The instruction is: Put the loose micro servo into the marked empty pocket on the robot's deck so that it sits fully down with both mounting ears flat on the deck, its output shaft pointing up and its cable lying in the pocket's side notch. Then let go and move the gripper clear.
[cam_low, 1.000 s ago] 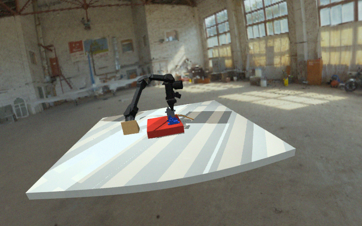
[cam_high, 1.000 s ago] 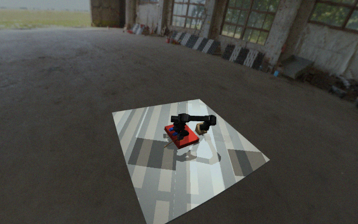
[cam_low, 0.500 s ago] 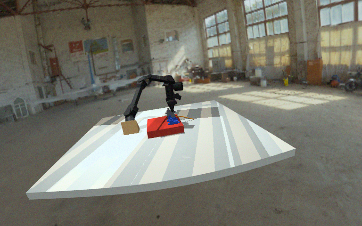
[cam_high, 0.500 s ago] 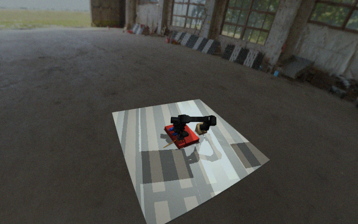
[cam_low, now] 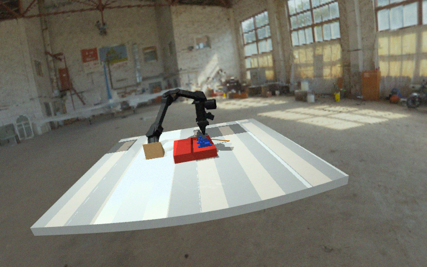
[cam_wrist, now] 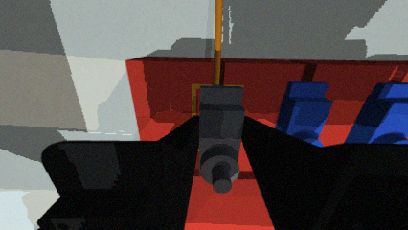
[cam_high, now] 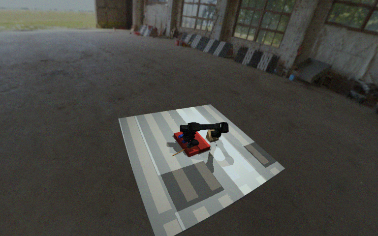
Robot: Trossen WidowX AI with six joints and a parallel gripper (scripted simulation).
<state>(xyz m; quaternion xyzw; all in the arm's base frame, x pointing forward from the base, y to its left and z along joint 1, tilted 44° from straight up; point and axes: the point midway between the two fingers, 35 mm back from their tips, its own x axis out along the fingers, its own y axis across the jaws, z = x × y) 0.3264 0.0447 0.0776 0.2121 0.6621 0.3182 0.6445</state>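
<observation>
Now: the red deck 110 mm behind my gripper tip, 90 mm to the right of it and 50 mm below it.
</observation>
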